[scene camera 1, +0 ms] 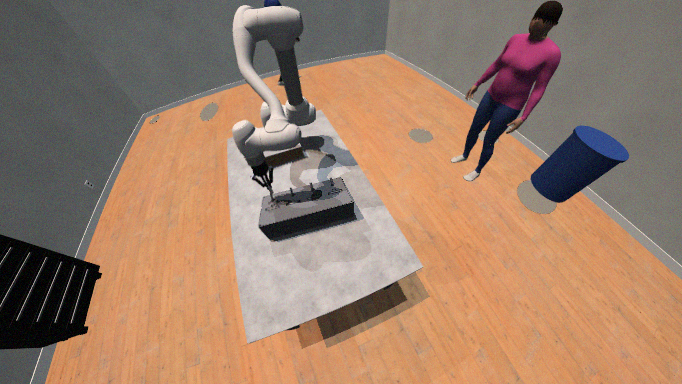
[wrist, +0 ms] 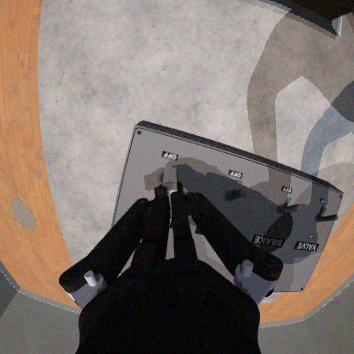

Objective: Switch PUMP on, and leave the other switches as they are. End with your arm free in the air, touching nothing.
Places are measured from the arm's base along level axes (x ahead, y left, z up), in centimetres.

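Pixels of known places: gripper, fingertip midpoint: (scene camera 1: 271,192) (wrist: 171,176).
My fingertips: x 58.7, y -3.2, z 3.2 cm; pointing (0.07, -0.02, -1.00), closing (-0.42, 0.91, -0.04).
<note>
Ahead of a thing's pixels: the offset from my fingertips to its middle. "spot": to the spot under its first point. Level surfaces: height alone.
A grey switch panel (scene camera 1: 280,215) (wrist: 135,165) lies on the pale table. My gripper (scene camera 1: 272,199) (wrist: 171,176) is shut and empty, its fingertips low over the panel's left end in both views. Whether they touch it, I cannot tell. The leftmost switch is hidden by the fingers; its OFF label {spot: dx -0.9, dy -0.7, dz -5.6 cm} (wrist: 170,155) shows beyond the tips. Three other levers stand to the right: one lever {dx +0.7, dy +11.2, dz -2.1 cm} (scene camera 1: 291,191) (wrist: 234,194), a second lever {dx +0.1, dy +23.2, dz -2.1 cm} (scene camera 1: 312,187) (wrist: 287,206) and a third lever {dx -0.5, dy +35.2, dz -2.1 cm} (scene camera 1: 331,182) (wrist: 327,217). The BRAKE label {dx +8.4, dy +23.6, dz -1.8 cm} (wrist: 268,241) and VALVE label {dx +7.8, dy +35.6, dz -1.8 cm} (wrist: 306,246) are readable. The word PUMP does not show.
The table {dz -12.9 cm} (scene camera 1: 305,287) (wrist: 90,75) carries the panel. A brown box (scene camera 1: 285,157) lies behind the panel, near the arm. A person in pink (scene camera 1: 522,70) and a blue barrel (scene camera 1: 577,165) are to the right. A black slatted structure (scene camera 1: 47,295) is at left.
</note>
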